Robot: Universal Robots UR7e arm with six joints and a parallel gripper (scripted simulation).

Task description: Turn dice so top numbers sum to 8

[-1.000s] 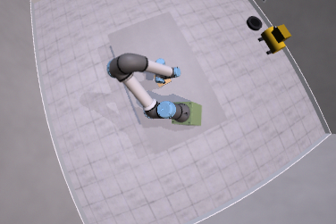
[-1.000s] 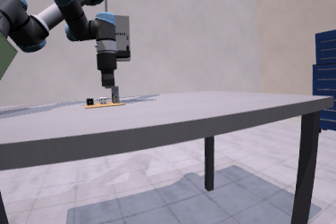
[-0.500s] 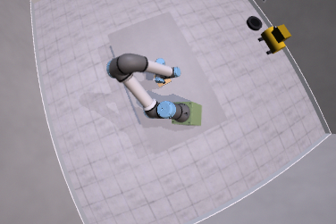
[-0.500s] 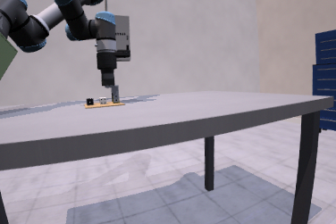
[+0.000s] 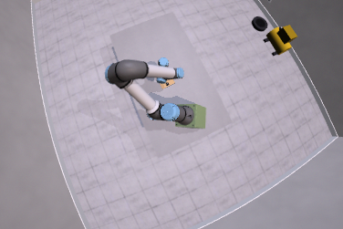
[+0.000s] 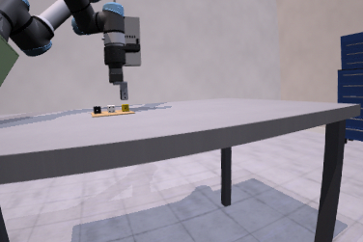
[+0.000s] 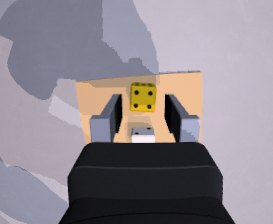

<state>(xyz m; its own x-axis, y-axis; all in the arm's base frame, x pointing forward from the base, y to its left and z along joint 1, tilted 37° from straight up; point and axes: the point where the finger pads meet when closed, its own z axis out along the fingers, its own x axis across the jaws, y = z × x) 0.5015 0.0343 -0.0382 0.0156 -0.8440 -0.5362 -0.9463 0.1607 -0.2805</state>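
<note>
The yellow die is 5 cm below my hand. Also, from my hand: mat: 5 cm behind, 6 cm below; white die: 5 cm behind, 5 cm below.
</note>
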